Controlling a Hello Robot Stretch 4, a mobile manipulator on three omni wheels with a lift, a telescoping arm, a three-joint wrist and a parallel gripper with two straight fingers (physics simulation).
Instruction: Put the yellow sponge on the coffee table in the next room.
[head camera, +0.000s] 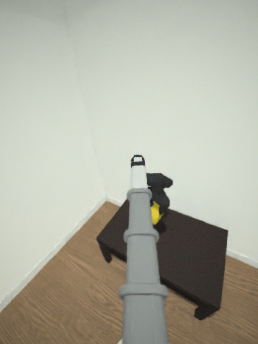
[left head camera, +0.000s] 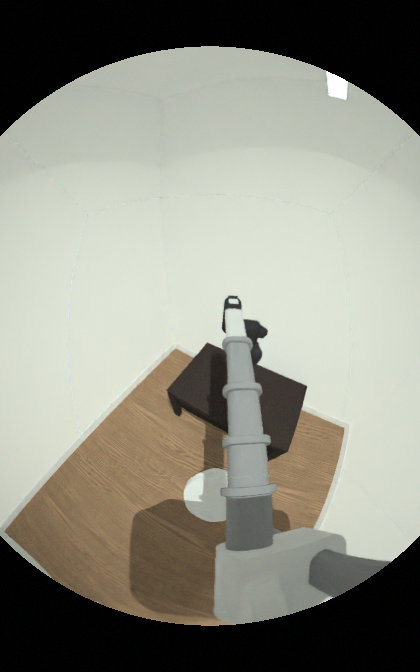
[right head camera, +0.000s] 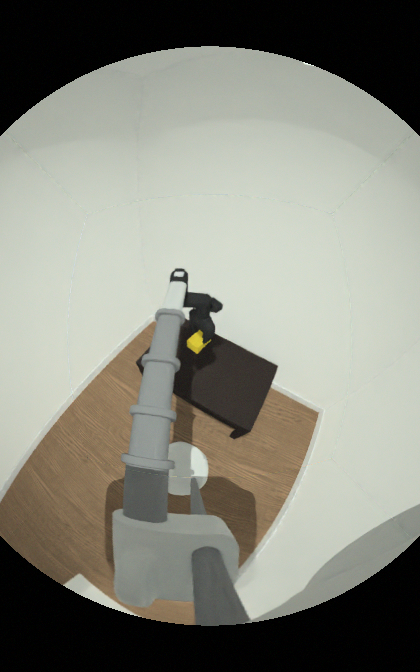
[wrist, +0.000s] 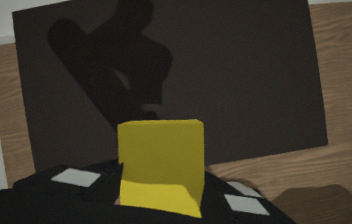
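The yellow sponge is a block held between the fingers of my gripper, which is shut on it. The dark brown coffee table stands low near the wall. The sponge hangs above the table's top, and the gripper's shadow falls on the top in the wrist view. The exact gap below the sponge cannot be told. In the left head view the arm hides the sponge. In the head view the arm covers part of the table.
The extended grey arm reaches over the wood floor to the table. White walls meet in a corner behind the table's left end. A round white disc lies low in front of the table.
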